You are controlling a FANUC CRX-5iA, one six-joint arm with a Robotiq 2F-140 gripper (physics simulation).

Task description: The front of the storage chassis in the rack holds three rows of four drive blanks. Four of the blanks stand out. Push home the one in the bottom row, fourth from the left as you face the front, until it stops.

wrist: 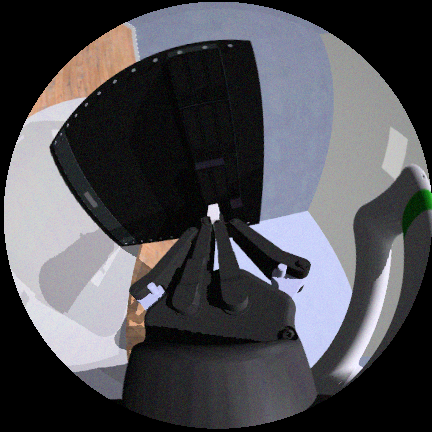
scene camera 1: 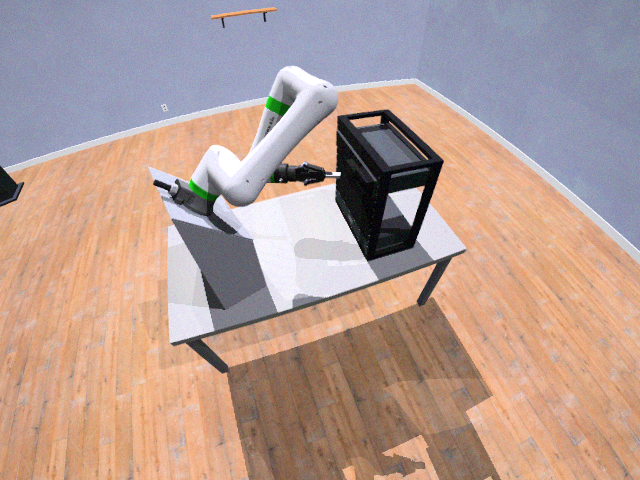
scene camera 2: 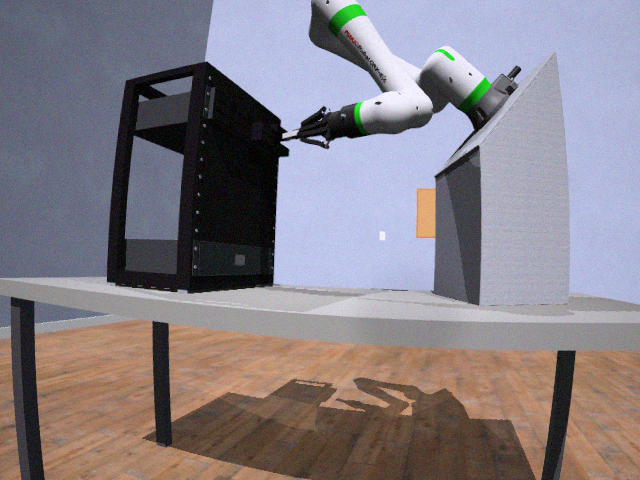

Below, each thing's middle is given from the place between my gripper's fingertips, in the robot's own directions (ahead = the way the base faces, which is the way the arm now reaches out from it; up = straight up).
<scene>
My hand is 23 cm short of the black rack [scene camera 2: 231,144], 17 cm above it and 3 cm to the right of it.
</scene>
